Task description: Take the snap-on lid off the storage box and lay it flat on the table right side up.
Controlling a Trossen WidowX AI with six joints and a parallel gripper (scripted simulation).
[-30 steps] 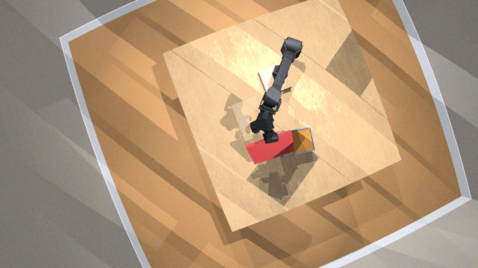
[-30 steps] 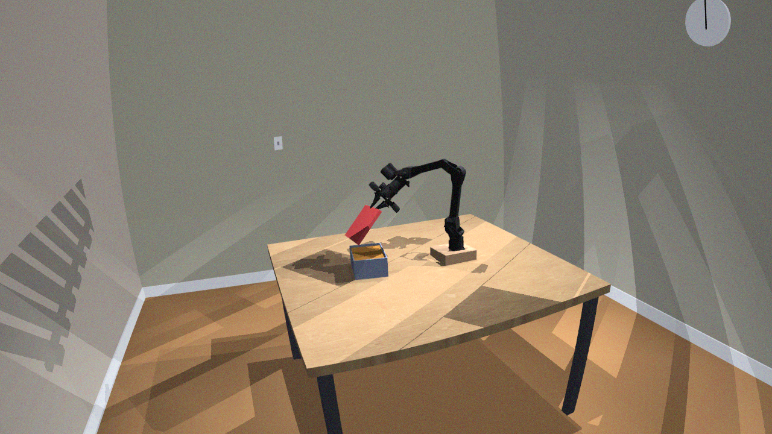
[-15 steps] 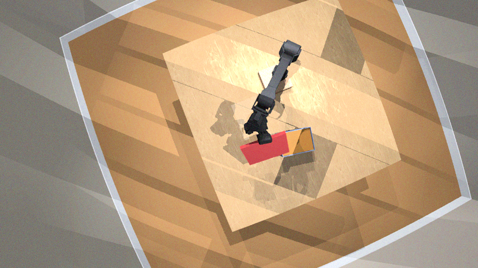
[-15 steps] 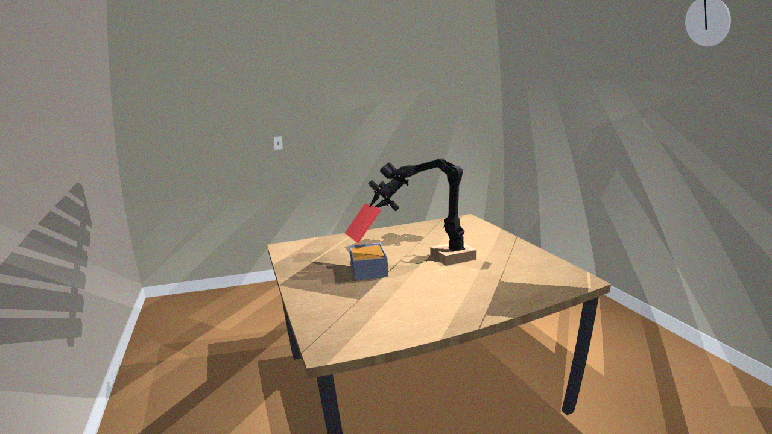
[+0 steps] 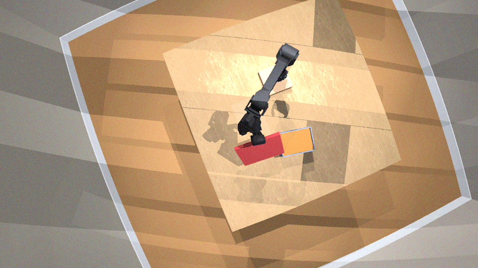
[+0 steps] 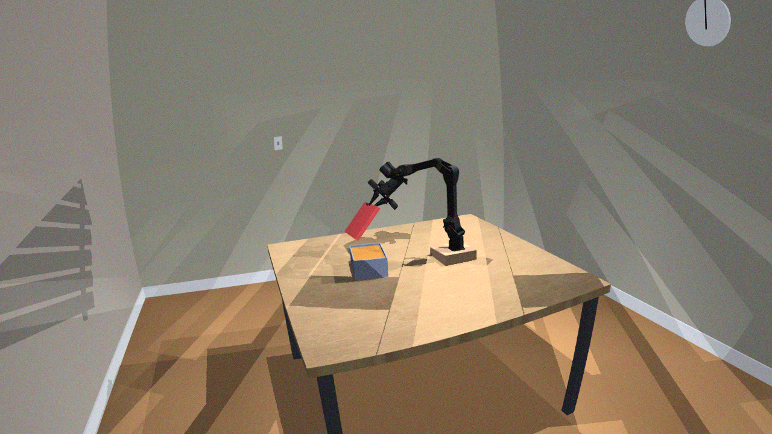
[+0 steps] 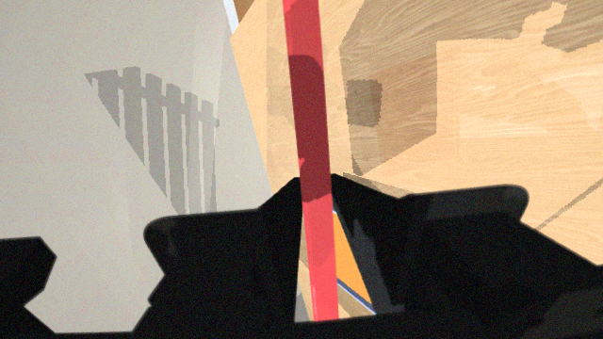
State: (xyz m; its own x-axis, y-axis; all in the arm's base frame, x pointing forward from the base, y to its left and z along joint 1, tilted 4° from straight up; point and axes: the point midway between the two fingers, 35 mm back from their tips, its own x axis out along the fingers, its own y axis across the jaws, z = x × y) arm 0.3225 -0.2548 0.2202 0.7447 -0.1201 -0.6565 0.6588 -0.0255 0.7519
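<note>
The red lid is 6 cm ahead of my gripper tip, 1 cm to the left of it and 6 cm below it. From my gripper tip the other things lie so: blue storage box (8 cm ahead, 25 cm to the left, 19 cm below).
</note>
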